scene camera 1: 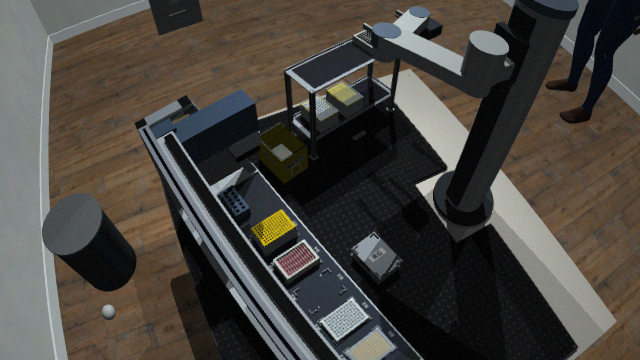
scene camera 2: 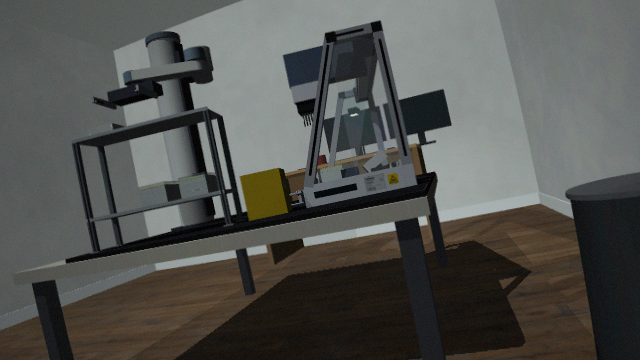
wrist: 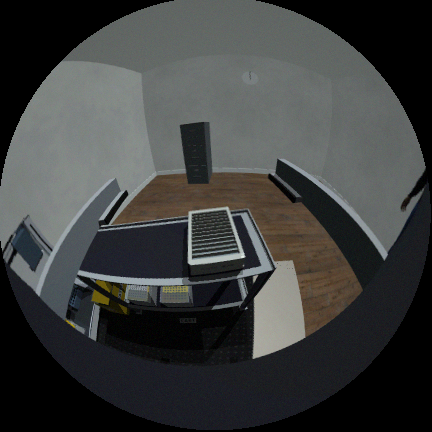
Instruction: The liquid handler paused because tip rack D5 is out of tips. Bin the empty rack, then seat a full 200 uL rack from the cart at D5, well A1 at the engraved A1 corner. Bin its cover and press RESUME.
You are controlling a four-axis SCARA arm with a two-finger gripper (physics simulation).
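Seen in the pictures: gripper, fingertip midpoint: (scene camera 1: 380, 18) (scene camera 2: 114, 93) (wrist: 194, 171); arm's base, origin of the base link: (scene camera 1: 463, 198).
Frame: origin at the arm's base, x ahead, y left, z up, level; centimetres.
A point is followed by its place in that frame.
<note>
My gripper (scene camera 1: 383, 21) @[x 12.0, y -53.1, z 51.7 cm] (wrist: 194, 171) @[x 12.0, y -53.1, z 51.7 cm] is open and empty, its fingers spread above the far end of the cart (scene camera 1: 313, 125) @[x 44.2, y -42.1, z 20.4 cm] (scene camera 2: 145, 127) @[x 26.5, y -59.2, z 35.9 cm] (wrist: 115, 276) @[x 29.1, y -46.9, z 36.3 cm]. A pale box with a slatted top (scene camera 1: 364, 38) @[x 13.8, y -60.0, z 38.8 cm] (wrist: 215, 235) @[x 11.1, y -57.2, z 39.0 cm] sits on the cart's top shelf, below and between the fingers in the wrist view. A white-topped rack (scene camera 1: 320, 109) @[x 37.4, y -50.3, z 18.3 cm] (wrist: 139, 294) @[x 34.6, y -48.0, z 18.3 cm] and a yellow-topped rack (scene camera 1: 344, 95) @[x 25.3, y -53.5, z 18.3 cm] (wrist: 176, 295) @[x 22.5, y -51.0, z 18.3 cm] stand on its lower shelf. The yellow waste bin (scene camera 1: 271, 162) @[x 61.5, y -42.9, z 7.6 cm] (scene camera 2: 265, 195) @[x 58.6, y -52.8, z 7.6 cm] holds a pale object. A yellow rack (scene camera 1: 274, 227) @[x 71.8, y -13.4, z 13.2 cm] stands on the deck beside the red plate. The RESUME button cannot be made out.
On the deck are a blue tube rack (scene camera 1: 234, 201) @[x 80.3, y -30.5, z 10.5 cm], the red plate (scene camera 1: 296, 261) @[x 69.7, y -1.4, z 8.6 cm], a white plate (scene camera 1: 345, 320) @[x 64.8, y 23.3, z 8.5 cm] and a tan plate (scene camera 1: 371, 346) @[x 61.7, y 34.2, z 8.4 cm]. A box marked RG (scene camera 1: 376, 255) @[x 45.0, y 7.3, z 6.3 cm] lies on the mat. The handler frame (scene camera 2: 387, 90) @[x 98.6, y -40.2, z 30.7 cm] rises beyond the bin.
</note>
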